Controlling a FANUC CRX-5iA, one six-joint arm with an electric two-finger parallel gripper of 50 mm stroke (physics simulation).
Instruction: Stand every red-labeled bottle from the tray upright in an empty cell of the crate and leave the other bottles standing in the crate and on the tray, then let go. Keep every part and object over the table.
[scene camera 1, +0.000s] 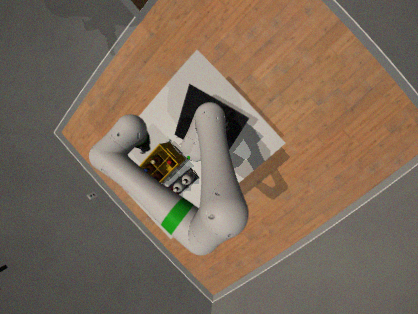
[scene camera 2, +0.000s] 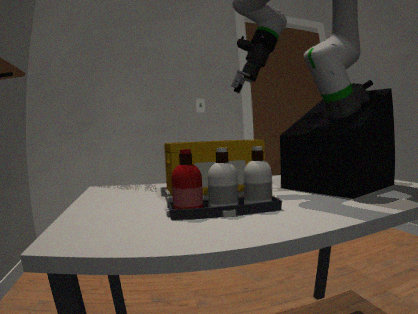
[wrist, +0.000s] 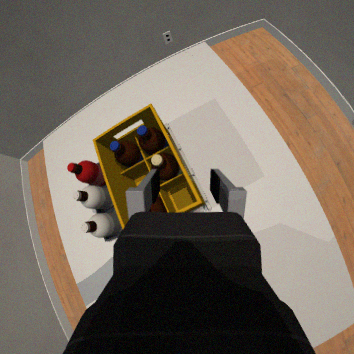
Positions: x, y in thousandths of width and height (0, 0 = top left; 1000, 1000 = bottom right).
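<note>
My gripper (scene camera 2: 563, 285) in sight. Gripper (wrist: 521, 507) visible too.
</note>
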